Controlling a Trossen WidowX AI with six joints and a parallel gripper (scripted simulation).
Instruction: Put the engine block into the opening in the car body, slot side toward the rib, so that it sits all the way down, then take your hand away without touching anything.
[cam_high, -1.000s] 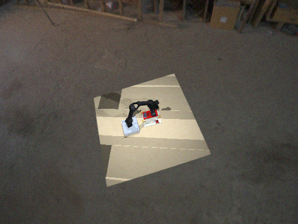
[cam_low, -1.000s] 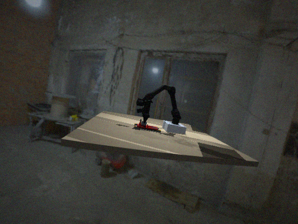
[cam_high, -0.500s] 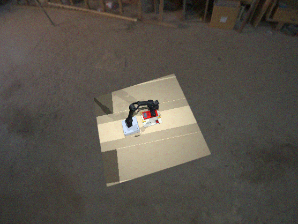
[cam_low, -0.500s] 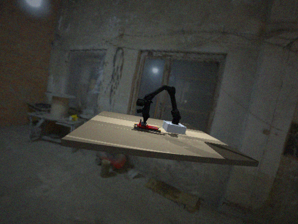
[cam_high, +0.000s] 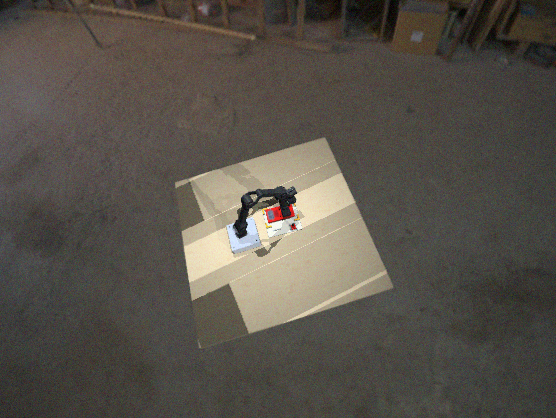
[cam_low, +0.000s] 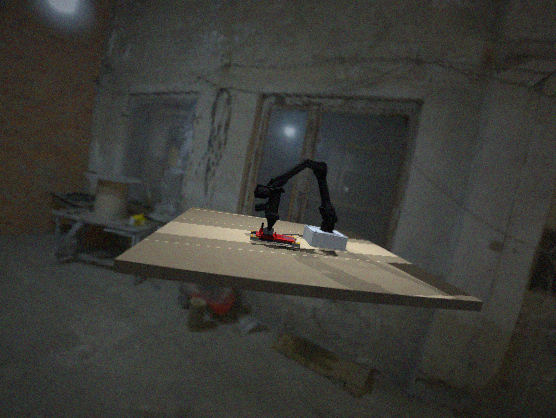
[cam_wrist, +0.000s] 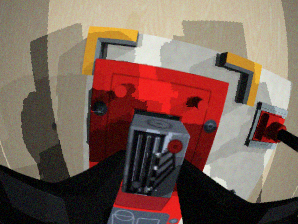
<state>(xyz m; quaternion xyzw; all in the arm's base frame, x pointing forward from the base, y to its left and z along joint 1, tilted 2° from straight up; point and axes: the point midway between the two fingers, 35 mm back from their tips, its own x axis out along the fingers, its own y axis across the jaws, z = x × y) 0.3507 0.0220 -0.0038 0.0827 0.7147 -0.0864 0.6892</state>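
Now: the engine block 10 mm below my gripper tip.
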